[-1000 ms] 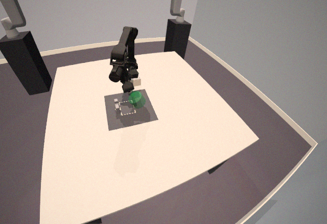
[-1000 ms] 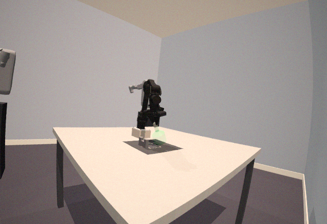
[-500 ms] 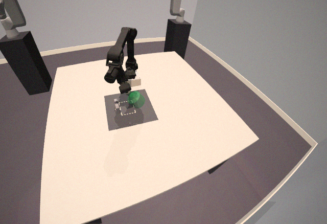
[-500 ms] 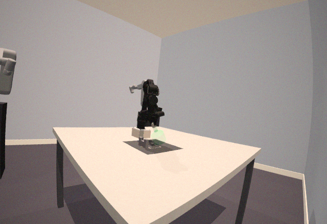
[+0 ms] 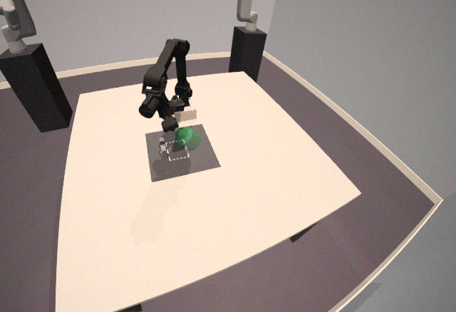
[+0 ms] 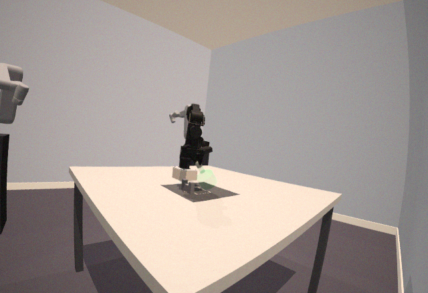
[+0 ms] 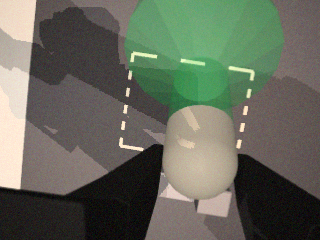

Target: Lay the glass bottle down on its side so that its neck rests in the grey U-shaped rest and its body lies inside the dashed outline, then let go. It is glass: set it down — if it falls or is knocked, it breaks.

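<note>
Now: gripper tip 4 cm above the green glass bottle and 3 cm to the right of it. Also, from my gripper tip: dark grey mat: 14 cm below, 2 cm to the left.
</note>
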